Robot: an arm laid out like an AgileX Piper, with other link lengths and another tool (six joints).
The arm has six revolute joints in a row. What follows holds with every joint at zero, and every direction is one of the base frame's.
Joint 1 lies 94.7 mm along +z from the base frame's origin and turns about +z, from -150.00 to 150.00 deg.
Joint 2 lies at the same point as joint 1 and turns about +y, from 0.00 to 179.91 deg.
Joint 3 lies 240.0 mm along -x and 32.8 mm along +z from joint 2 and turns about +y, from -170.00 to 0.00 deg.
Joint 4 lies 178.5 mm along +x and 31.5 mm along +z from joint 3 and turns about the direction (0.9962, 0, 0.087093), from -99.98 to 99.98 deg.
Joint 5 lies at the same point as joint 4 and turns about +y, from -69.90 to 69.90 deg.
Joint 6 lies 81.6 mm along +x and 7.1 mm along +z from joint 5 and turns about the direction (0.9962, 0, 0.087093), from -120.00 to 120.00 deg.
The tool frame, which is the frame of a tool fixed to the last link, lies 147.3 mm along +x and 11.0 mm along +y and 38.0 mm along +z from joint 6; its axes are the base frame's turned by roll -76.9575, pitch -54.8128 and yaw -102.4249 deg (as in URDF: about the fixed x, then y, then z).
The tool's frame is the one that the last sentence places.
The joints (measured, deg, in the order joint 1, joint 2, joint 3, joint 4, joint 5, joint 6), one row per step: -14.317, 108.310, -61.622, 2.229, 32.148, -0.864; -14.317, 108.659, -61.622, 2.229, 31.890, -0.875; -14.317, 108.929, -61.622, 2.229, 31.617, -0.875; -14.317, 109.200, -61.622, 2.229, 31.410, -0.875; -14.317, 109.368, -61.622, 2.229, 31.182, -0.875; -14.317, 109.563, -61.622, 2.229, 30.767, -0.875; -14.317, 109.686, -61.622, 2.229, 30.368, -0.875; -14.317, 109.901, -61.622, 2.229, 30.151, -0.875; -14.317, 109.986, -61.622, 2.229, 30.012, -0.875; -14.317, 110.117, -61.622, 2.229, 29.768, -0.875; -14.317, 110.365, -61.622, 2.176, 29.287, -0.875; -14.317, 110.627, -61.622, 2.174, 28.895, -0.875; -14.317, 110.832, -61.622, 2.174, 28.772, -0.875; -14.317, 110.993, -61.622, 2.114, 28.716, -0.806
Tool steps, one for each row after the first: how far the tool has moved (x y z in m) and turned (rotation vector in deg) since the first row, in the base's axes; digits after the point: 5 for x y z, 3 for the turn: 0.00030, -0.00011, -0.00168, 0.013, 0.091, 0.003; 0.00079, -0.00028, -0.00287, 0.005, 0.090, -0.005; 0.00104, -0.00037, -0.00417, 0.016, 0.153, -0.011; 0.00155, -0.00053, -0.00482, -0.005, 0.097, -0.017; 0.00268, -0.00088, -0.00535, -0.069, -0.114, -0.029; 0.00389, -0.00125, -0.00546, -0.148, -0.378, -0.041; 0.00426, -0.00138, -0.00642, -0.154, -0.378, -0.047; 0.00460, -0.00149, -0.00671, -0.171, -0.430, -0.051; 0.00523, -0.00168, -0.00712, -0.205, -0.537, -0.058; 0.00645, -0.00215, -0.00787, -0.312, -0.750, -0.034; 0.00735, -0.00244, -0.00883, -0.355, -0.873, -0.044; 0.00739, -0.00247, -0.00988, -0.338, -0.793, -0.047; 0.00724, -0.00257, -0.01078, -0.336, -0.684, -0.072
